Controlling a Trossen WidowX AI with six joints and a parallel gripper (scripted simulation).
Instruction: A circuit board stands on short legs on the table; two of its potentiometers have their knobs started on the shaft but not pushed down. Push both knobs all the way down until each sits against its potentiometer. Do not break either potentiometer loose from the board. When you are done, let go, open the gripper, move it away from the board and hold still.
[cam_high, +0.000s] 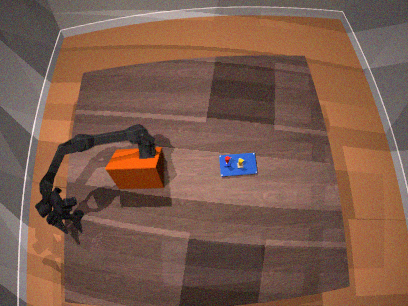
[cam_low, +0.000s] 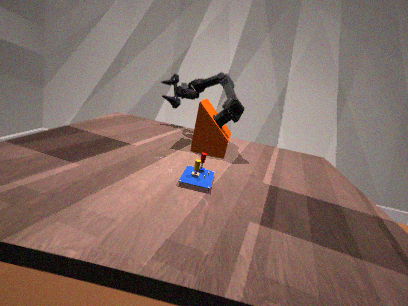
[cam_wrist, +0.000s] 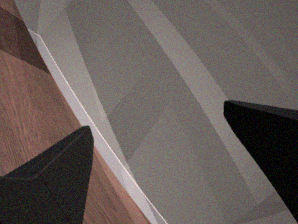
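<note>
My gripper tip is now 64 cm short of the red knob, 32 cm to the right of it and 15 cm above it. From my gripper tip the other things lie so: yellow knob (70 cm ahead, 31 cm to the left, 16 cm below).
</note>
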